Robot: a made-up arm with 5 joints. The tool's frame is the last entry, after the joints.
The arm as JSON. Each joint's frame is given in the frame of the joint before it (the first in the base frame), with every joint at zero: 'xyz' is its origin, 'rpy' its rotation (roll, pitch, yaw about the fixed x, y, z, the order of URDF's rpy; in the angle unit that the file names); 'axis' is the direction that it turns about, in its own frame. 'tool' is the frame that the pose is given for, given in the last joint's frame.
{
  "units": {
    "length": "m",
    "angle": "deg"
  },
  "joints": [
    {
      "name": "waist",
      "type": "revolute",
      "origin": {
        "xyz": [
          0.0,
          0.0,
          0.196
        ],
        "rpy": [
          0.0,
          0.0,
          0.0
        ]
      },
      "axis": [
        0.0,
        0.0,
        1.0
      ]
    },
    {
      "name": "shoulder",
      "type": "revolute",
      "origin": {
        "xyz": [
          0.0,
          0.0,
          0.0
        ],
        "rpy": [
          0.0,
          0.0,
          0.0
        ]
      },
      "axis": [
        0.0,
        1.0,
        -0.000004
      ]
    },
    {
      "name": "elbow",
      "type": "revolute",
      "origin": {
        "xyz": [
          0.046,
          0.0,
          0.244
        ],
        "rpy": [
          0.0,
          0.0,
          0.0
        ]
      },
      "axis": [
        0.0,
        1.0,
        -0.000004
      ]
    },
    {
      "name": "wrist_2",
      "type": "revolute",
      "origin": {
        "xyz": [
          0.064,
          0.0,
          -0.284
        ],
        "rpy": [
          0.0,
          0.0,
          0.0
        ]
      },
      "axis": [
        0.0,
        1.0,
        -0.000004
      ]
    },
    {
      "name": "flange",
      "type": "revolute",
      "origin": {
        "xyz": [
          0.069,
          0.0,
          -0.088
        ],
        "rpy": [
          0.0,
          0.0,
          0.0
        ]
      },
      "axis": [
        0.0,
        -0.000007,
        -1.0
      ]
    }
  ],
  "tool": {
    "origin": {
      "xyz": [
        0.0,
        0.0,
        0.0
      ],
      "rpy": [
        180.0,
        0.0,
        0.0
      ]
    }
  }
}
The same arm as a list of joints. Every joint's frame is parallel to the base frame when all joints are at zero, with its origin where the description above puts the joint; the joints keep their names.
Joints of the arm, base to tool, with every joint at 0 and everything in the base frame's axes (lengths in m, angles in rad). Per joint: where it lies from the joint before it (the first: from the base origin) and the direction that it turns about. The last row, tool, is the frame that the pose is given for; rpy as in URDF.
waist: axis 0 0 1 origin 0.0000 0.0000 0.1960
shoulder: axis 0 1 0 origin 0.0000 0.0000 0.0000
elbow: axis 0 1 0 origin 0.0460 0.0000 0.2440
wrist_2: axis 0 1 0 origin 0.0640 0.0000 -0.2840
flange: axis 0 0 -1 origin 0.0690 0.0000 -0.0880
tool: origin 0.0000 0.0000 0.0000 rpy 3.1416 0.0000 0.0000

